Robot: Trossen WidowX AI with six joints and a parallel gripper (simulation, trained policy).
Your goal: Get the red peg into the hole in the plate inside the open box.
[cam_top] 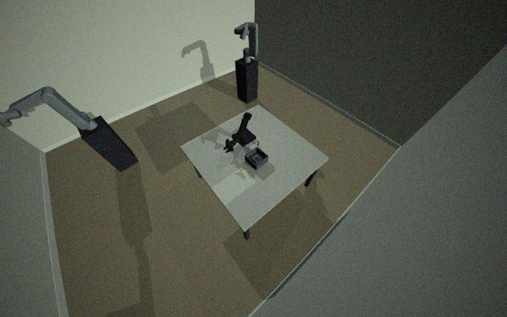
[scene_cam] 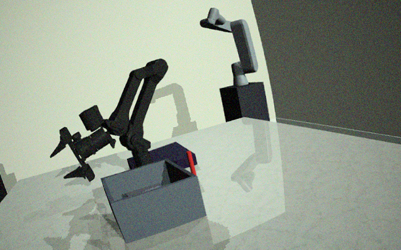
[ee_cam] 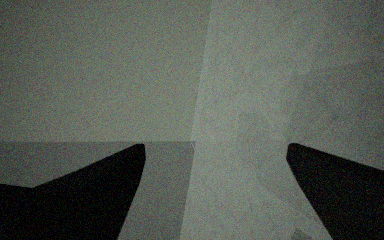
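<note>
Now: gripper tip 410 mm to the right of the red peg, 130 mm short of it and 80 mm above it. The rest, counted from my gripper tip: grey plate: 280 mm ahead, 230 mm to the left, 70 mm below; then grey box: 280 mm ahead, 230 mm to the left, 90 mm below.
</note>
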